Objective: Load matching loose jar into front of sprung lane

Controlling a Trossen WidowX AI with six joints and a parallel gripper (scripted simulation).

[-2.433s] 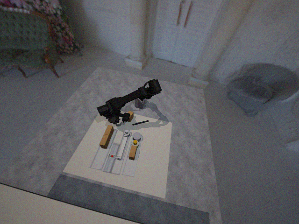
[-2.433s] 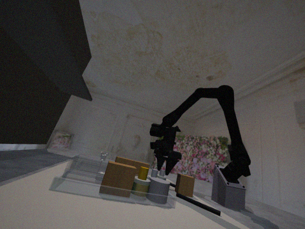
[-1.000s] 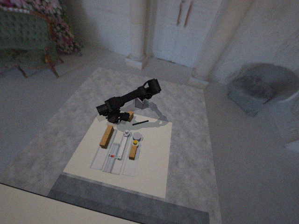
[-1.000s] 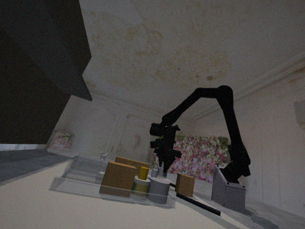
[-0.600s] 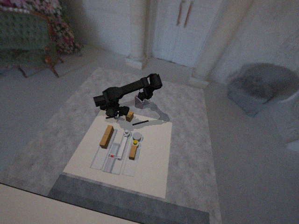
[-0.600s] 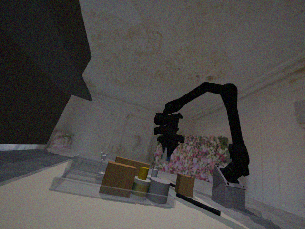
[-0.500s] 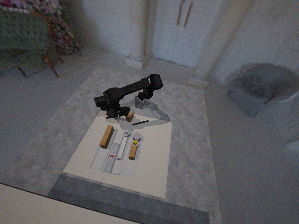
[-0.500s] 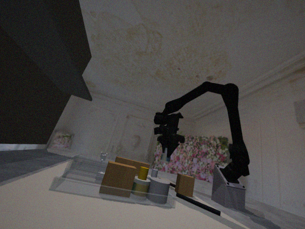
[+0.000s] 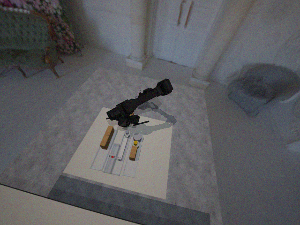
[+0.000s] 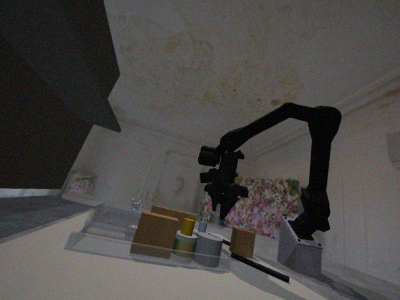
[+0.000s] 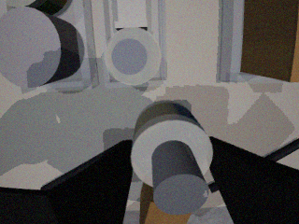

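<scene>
Now: gripper tip 100 mm to the right of the large grey cylinder, 60 mm short of it and 60 mm above it. Also, from my gripper tip: clear lane (210 mm ahead, 70 mm below, 10 mm to the left); then red mark (240 mm ahead, 20 mm below, 10 mm to the right).
</scene>
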